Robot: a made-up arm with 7 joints. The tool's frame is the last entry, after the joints. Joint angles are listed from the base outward.
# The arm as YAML. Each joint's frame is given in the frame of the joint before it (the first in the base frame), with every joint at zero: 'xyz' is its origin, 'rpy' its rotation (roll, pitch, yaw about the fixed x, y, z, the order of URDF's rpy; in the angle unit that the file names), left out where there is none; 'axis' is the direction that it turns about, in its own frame. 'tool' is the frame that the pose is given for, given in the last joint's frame.
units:
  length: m
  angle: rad
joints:
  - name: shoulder
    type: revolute
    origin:
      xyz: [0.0, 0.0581, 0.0]
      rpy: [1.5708, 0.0, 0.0]
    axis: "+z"
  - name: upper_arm
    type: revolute
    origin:
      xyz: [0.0, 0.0, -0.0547]
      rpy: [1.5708, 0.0, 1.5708]
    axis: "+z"
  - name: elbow
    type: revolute
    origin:
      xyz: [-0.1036, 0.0, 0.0]
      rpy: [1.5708, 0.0, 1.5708]
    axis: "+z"
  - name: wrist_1
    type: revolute
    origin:
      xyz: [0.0, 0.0, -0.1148]
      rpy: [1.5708, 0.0, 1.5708]
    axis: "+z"
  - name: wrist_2
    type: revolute
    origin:
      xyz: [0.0, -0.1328, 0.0]
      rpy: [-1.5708, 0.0, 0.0]
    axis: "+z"
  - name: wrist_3
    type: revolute
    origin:
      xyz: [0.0, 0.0, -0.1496]
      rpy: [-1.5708, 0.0, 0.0]
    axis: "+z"
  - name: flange
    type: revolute
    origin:
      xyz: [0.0, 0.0, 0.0]
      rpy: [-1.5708, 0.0, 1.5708]
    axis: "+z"
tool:
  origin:
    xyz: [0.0, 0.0, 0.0]
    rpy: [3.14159, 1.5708, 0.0]
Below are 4 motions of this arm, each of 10 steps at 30 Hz.
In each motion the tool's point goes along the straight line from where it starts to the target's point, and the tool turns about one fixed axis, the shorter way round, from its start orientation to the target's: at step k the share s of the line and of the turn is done. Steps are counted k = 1, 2, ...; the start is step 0. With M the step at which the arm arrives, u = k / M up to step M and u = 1 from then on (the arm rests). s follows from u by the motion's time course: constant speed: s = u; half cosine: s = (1 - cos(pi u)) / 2; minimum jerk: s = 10 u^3 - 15 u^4 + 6 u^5.
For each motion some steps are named. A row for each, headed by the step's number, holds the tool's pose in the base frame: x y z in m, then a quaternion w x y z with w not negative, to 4 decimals.
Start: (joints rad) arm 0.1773 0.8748 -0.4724 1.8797 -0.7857 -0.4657 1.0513
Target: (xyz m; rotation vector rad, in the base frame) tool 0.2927 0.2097 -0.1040 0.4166 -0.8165 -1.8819
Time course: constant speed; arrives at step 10
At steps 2, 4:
2: 0.2724 0.1508 -0.1279 0.3137 0.1159 -0.2530 -0.9078
4: 0.2775 0.1655 -0.1219 0.3627 0.1308 -0.2758 -0.8805

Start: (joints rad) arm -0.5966 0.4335 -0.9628 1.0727 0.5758 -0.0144 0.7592
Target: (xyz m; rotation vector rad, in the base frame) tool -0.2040 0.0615 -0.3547 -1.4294 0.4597 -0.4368
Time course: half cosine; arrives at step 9
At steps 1, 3, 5, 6, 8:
1: -0.1138 0.0760 -0.4138 0.7995 -0.5706 0.0248 -0.1860
3: -0.1342 0.0727 -0.4004 0.7823 -0.5897 0.0666 -0.1892
5: -0.1656 0.0677 -0.3799 0.7522 -0.6163 0.1302 -0.1933
6: -0.1807 0.0652 -0.3699 0.7361 -0.6279 0.1607 -0.1949
8: -0.2012 0.0619 -0.3565 0.7129 -0.6422 0.2016 -0.1966

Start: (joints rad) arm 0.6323 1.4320 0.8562 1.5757 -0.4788 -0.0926 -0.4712
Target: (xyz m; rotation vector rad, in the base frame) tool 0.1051 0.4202 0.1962 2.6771 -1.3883 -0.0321
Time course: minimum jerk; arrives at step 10
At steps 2, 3, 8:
2: 0.0458 0.3609 0.2521 0.1422 -0.8203 0.5482 -0.0794
3: 0.0524 0.3675 0.2459 0.1195 -0.8303 0.5399 -0.0695
8: 0.1015 0.4166 0.1996 0.0502 0.8835 -0.4658 -0.0050

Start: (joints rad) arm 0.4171 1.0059 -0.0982 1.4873 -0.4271 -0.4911 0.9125
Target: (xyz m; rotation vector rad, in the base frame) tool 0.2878 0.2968 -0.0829 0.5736 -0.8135 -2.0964
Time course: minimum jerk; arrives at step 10
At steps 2, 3, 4, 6, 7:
2: 0.3162 0.3021 -0.0295 0.4479 0.2469 -0.3949 -0.7632
3: 0.3130 0.3015 -0.0355 0.4427 0.2448 -0.3870 -0.7709
4: 0.3084 0.3006 -0.0442 0.4350 0.2416 -0.3751 -0.7821
6: 0.2974 0.2986 -0.0649 0.4161 0.2338 -0.3467 -0.8075
7: 0.2927 0.2977 -0.0737 0.4079 0.2304 -0.3345 -0.8178

